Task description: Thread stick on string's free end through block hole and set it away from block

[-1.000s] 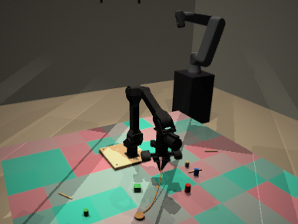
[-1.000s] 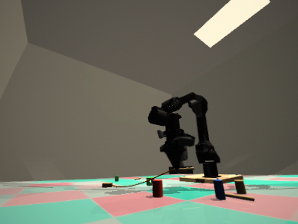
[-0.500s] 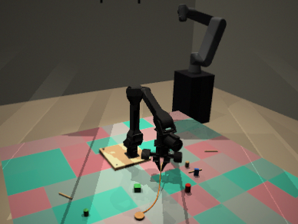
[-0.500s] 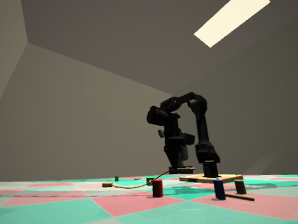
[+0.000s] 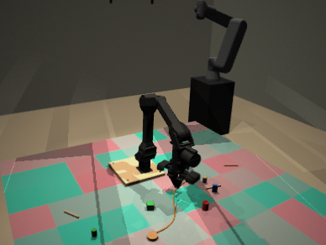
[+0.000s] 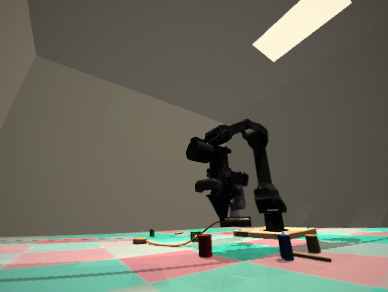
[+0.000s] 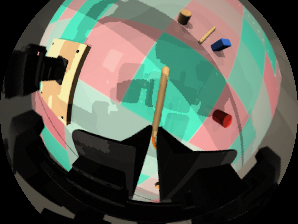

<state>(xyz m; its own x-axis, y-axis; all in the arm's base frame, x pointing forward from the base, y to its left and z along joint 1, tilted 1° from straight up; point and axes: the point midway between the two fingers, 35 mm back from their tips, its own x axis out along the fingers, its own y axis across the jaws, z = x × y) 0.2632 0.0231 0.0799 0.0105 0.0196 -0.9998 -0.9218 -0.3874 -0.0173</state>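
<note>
Now: gripper tip 1 cm to the right of the thin wooden stick and 1 cm past it. The rest, counted from my gripper tip: blue cylinder 19 cm to the left, 4 cm below, 3 cm ahead; then green block 13 cm to the right, 4 cm below; then red cylinder 12 cm ahead, 7 cm to the left, 4 cm below.
</note>
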